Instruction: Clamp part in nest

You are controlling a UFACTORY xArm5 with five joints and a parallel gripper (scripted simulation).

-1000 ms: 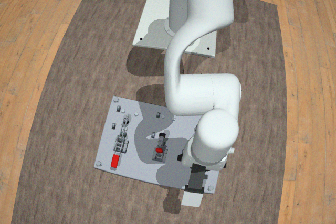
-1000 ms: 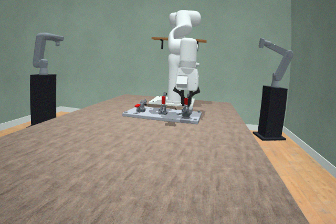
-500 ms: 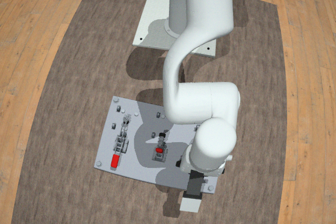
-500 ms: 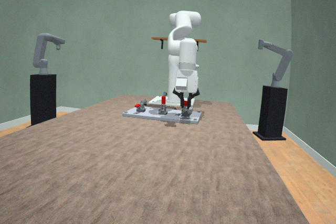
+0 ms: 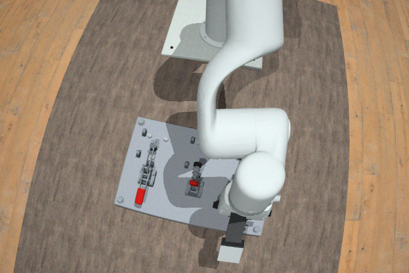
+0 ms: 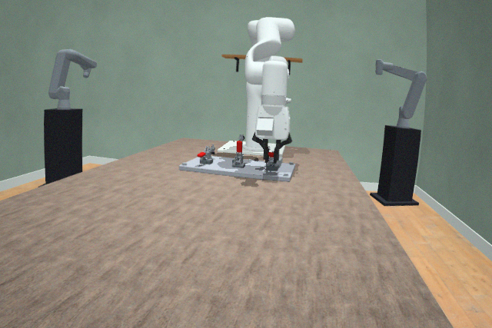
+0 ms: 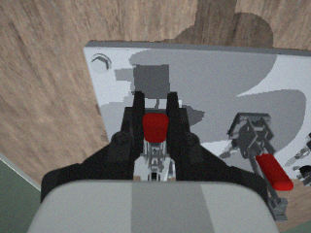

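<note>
Now: hand 110 mm past the grey fixture plate, 90 mm to the left of it and 60 mm above it.
</note>
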